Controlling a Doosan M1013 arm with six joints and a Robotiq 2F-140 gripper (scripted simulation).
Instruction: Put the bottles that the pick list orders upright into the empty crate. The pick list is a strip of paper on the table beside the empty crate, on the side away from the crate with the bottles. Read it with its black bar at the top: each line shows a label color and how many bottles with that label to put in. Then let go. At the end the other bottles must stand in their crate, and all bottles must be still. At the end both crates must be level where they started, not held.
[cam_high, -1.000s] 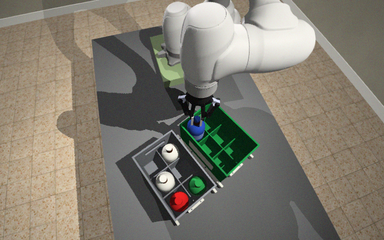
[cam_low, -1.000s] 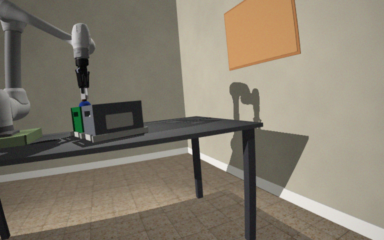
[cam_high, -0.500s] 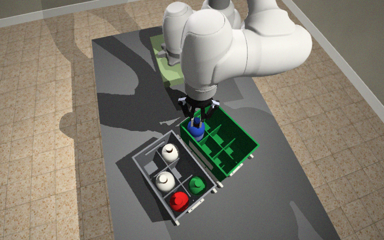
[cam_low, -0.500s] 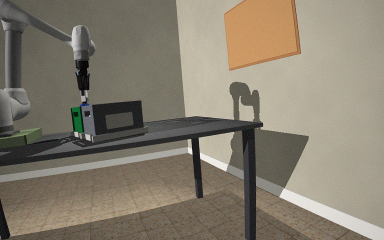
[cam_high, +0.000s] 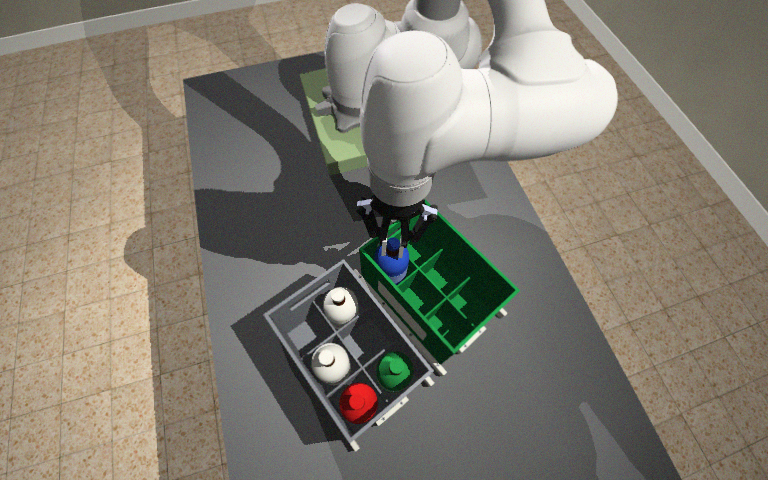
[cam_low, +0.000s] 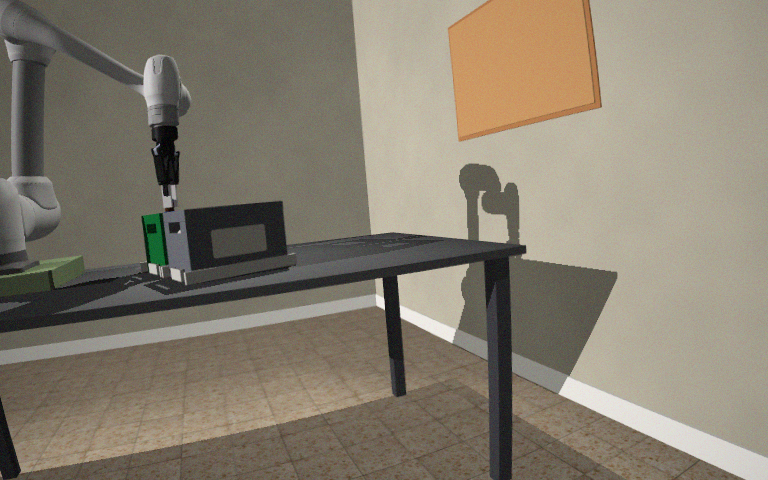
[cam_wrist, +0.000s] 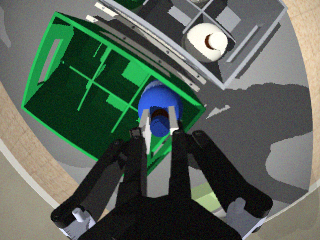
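Right now the blue bottle is 8 cm below my hand. Also, from my hand: green bottle 20 cm ahead, 13 cm below, 7 cm to the right; grey crate 14 cm to the right, 14 cm below, 13 cm ahead; green crate 14 cm below, 7 cm to the left, 6 cm ahead.
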